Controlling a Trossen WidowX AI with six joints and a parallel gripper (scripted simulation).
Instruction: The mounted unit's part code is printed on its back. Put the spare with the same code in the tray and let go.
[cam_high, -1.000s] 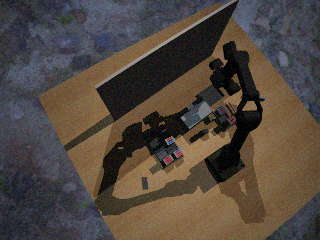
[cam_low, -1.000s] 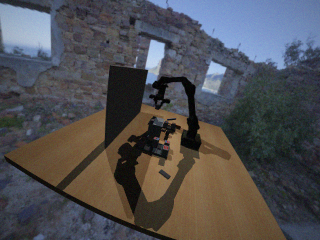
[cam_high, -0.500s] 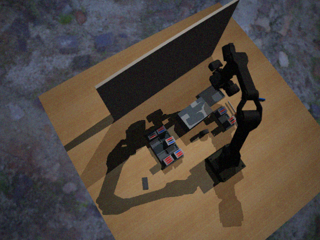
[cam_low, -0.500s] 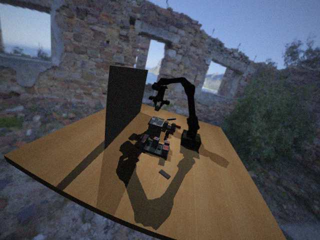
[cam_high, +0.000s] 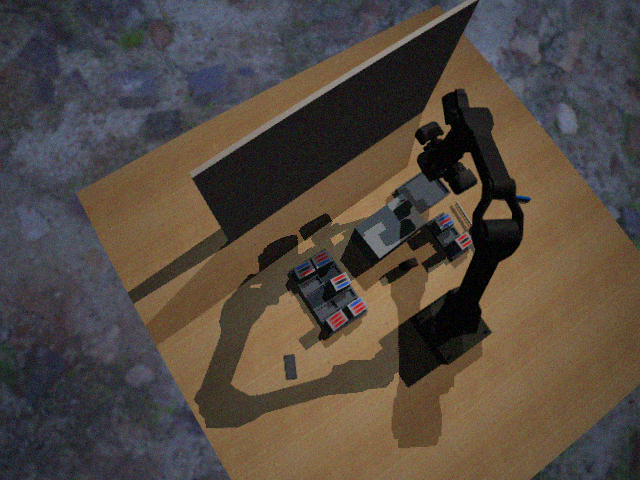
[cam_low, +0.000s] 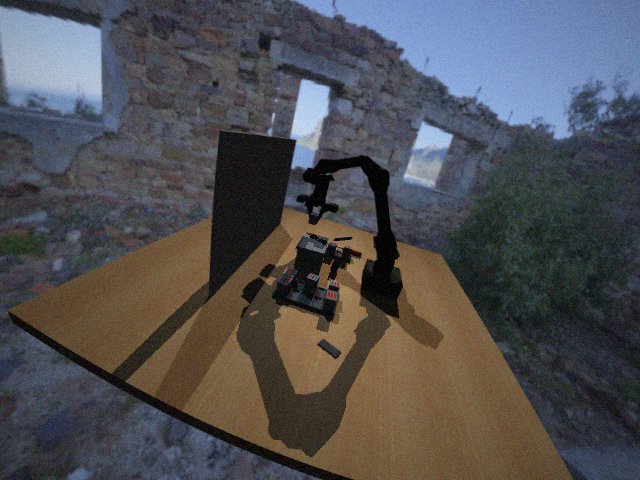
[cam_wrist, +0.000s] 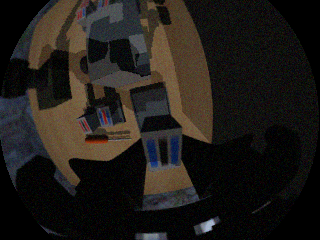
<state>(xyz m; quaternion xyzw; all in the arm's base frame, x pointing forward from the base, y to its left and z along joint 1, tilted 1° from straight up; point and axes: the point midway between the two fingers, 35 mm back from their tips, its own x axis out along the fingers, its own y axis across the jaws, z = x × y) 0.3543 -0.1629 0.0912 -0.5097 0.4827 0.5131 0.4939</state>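
Now: the tray 12 cm below my gripper tip and 1 cm behind it. The rest, counted from my gripper tip: grey mounted unit (18 cm to the left, 7 cm below, 7 cm behind); tall panel (21 cm to the left, 16 cm ahead, 10 cm above); blue pen (22 cm to the right, 13 cm behind, 12 cm below).
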